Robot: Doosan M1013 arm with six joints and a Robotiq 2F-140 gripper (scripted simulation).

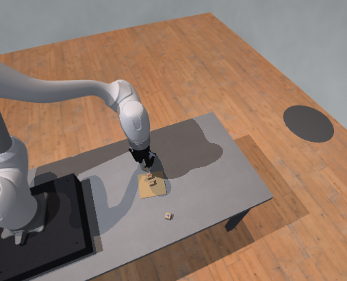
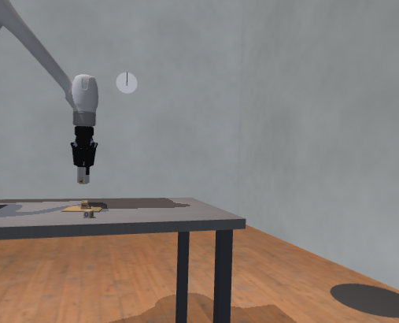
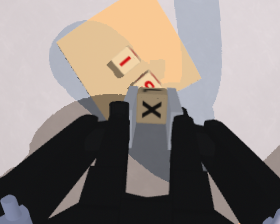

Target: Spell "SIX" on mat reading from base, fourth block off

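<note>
My hand is 10 mm short of the tan mat, 40 mm to the left of it and 130 mm above it. Also, from my hand: block (20 mm below).
</note>
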